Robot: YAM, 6 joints.
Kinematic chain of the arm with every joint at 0, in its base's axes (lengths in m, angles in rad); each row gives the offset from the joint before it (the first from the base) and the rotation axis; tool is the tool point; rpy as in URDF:
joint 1: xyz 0 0 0.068 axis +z
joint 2: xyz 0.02 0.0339 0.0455 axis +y
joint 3: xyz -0.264 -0.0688 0 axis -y
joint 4: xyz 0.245 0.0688 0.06 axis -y
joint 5: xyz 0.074 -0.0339 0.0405 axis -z
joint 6: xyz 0.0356 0 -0.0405 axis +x
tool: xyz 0 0 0 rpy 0 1.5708 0
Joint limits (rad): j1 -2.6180..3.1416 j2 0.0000..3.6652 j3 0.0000..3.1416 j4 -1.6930..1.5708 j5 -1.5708..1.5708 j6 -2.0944..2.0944
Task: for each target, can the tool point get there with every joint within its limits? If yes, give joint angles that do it. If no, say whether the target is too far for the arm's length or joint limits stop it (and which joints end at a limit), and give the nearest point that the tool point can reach.
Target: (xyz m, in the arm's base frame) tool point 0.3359 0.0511 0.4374
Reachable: yes | joints 0.2440 1.6365 1.3352 1.2966 1.0895 -0.2794
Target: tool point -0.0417 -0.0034 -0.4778
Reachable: no: joint limits stop it (at a limit: joint 1, joint 2) | nearest point -0.1000 -0.0007 -0.3484 | short by 0.142 m
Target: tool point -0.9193 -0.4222 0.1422
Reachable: no: too far | nearest point -0.5624 -0.3152 0.1317 | short by 0.373 m
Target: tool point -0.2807 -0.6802 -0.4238
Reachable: no: too far | nearest point -0.2010 -0.4870 -0.2499 | short by 0.272 m
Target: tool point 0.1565 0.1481 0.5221
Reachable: yes | joints 0.6063 1.3300 1.9042 -0.9345 -1.1524 1.7429
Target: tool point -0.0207 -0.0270 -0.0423
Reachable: yes | joints 1.6516 3.3170 0.5300 -0.6718 -0.6948 0.9925
